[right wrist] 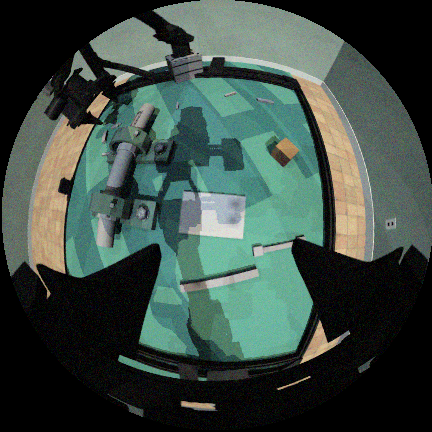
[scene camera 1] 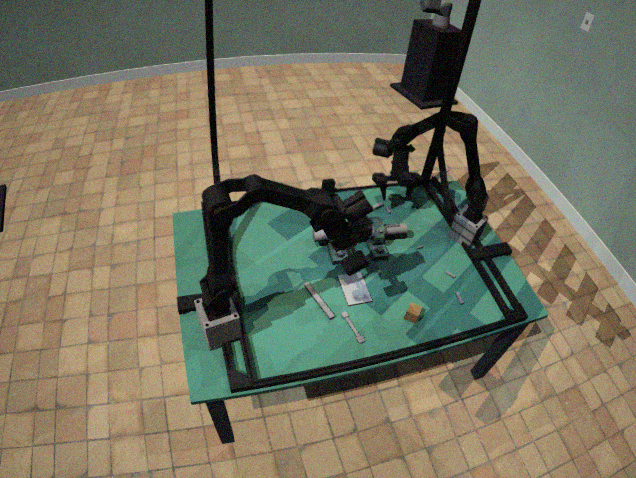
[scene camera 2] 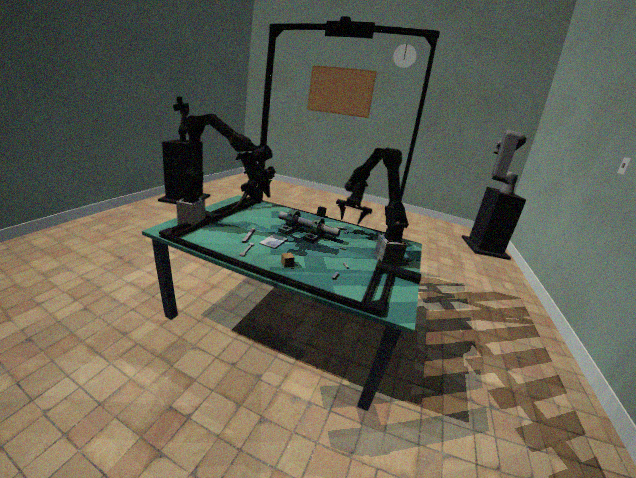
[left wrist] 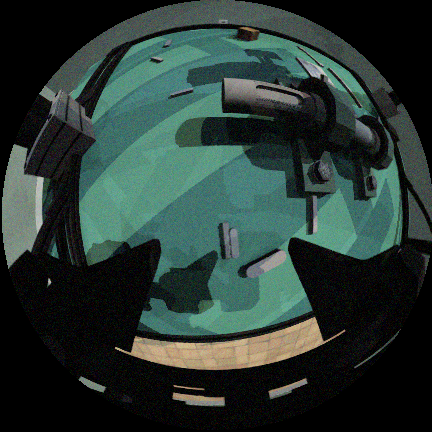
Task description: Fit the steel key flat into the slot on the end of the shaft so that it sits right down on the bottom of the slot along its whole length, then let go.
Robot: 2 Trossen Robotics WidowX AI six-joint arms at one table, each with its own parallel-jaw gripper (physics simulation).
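Frame: origin at the left arm's base, x right, y back, z down, level; millimetres.
Seen in the pictures: left gripper, fingertip midpoint: (right wrist: pixel 109 111) (scene camera 1: pixel 395 199) (scene camera 2: pixel 349 222) (left wrist: pixel 226 246); right gripper, fingertip midpoint: (right wrist: pixel 228 249) (scene camera 1: pixel 352 256) (scene camera 2: pixel 264 200); left arm's base, origin of the base link: (right wrist: pixel 181 53) (scene camera 1: pixel 472 215) (scene camera 2: pixel 392 238); right arm's base, origin of the base link: (scene camera 1: pixel 216 308) (scene camera 2: pixel 190 200).
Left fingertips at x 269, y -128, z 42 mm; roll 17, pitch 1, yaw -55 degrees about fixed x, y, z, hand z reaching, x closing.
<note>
Offsets run from my left fingertips to a thing's top centre. "spot": to the spot under its first point.
The grey shaft {dy -217, dx -18, dz -8 mm} (scene camera 1: pixel 395 230) (scene camera 2: pixel 329 229) (left wrist: pixel 240 95) (right wrist: pixel 120 170) lies horizontal in two bearing blocks. Its slot {spot: dy -120, dx -77, dz +3 mm} (left wrist: pixel 281 95) faces up near the free end and looks empty. In the left wrist view, a round-ended pale key-like piece {dy -21, dx +58, dz +56 mm} (left wrist: pixel 266 264) lies on the table, beside a close pair of small pieces, one square-ended {dy +0, dx +10, dz +60 mm} (left wrist: pixel 224 240) and one round-ended {dy -5, dx +17, dz +59 mm} (left wrist: pixel 233 243). I cannot tell for certain which is the steel key. My left gripper (left wrist: pixel 226 246) (scene camera 2: pixel 351 218) is open and empty above these pieces. My right gripper (right wrist: pixel 228 249) is open and empty, above the table's other side.
A thin bar {dy -105, dx +49, dz +58 mm} (left wrist: pixel 312 215) lies by the near bearing block (left wrist: pixel 345 120). More small pieces {dy -87, dx -338, dz +58 mm} (scene camera 1: pixel 450 274) {dy -148, dx -419, dz +58 mm} (scene camera 1: pixel 459 298) {dy -65, dx -184, dz +60 mm} (left wrist: pixel 181 93) lie scattered. A printed sheet {dy -385, dx -148, dz +60 mm} (scene camera 1: pixel 355 290) (right wrist: pixel 212 215), a long bar {dy -505, dx -106, dz +56 mm} (scene camera 1: pixel 319 300), a wrench-like bar {dy -498, dx -243, dz +59 mm} (scene camera 1: pixel 353 327) and an orange-brown block {dy -329, dx -343, dz +26 mm} (scene camera 1: pixel 413 312) (right wrist: pixel 285 151) lie towards the front.
</note>
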